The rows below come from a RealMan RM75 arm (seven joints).
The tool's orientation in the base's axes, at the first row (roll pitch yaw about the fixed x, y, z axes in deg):
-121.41, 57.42, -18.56
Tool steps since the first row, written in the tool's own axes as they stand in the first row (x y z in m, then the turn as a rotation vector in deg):
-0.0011, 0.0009, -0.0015, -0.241, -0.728, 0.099
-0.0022, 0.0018, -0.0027, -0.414, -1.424, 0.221
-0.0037, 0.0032, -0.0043, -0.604, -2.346, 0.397
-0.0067, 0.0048, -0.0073, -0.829, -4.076, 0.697
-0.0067, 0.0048, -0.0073, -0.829, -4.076, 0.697
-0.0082, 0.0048, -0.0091, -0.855, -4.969, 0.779
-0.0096, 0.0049, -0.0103, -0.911, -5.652, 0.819
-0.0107, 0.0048, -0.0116, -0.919, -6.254, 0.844
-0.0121, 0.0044, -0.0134, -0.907, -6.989, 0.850
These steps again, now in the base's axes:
-0.0011, -0.0015, 0.0009, 0.480, 0.328, 0.510
-0.0023, -0.0027, 0.0018, 0.964, 0.658, 0.941
-0.0040, -0.0043, 0.0029, 1.623, 1.102, 1.476
-0.0064, -0.0071, 0.0055, 2.931, 1.884, 2.376
-0.0064, -0.0071, 0.0055, 2.931, 1.884, 2.376
-0.0069, -0.0085, 0.0073, 3.663, 2.203, 2.785
-0.0076, -0.0094, 0.0087, 4.207, 2.432, 3.135
-0.0079, -0.0104, 0.0101, 4.710, 2.617, 3.412
-0.0080, -0.0118, 0.0119, 5.338, 2.815, 3.738

